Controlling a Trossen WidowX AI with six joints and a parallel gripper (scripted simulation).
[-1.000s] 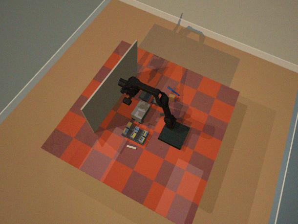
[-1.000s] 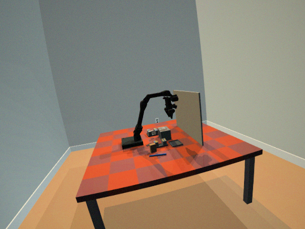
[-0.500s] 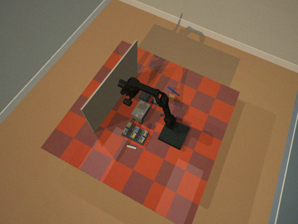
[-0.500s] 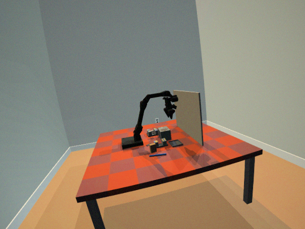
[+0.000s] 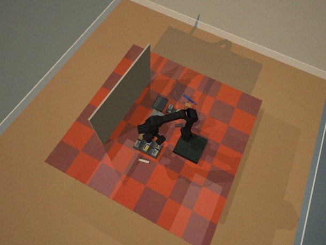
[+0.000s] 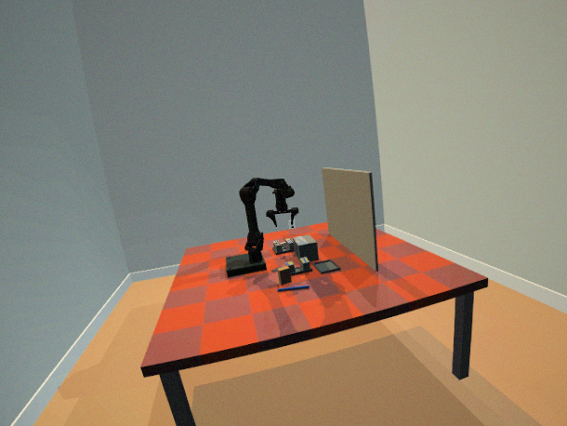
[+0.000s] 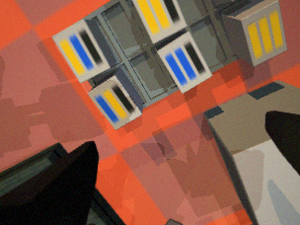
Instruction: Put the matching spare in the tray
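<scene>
Now: gripper tip 12 cm above the tan spare block and 5 cm past it. The rest, counted from my gripper tip: grey tray 34 cm to the right, 15 cm below, 15 cm ahead; grey panel 34 cm ahead, 14 cm to the right, 7 cm above; grey mounted unit 14 cm to the right, 11 cm below, 9 cm ahead.
</scene>
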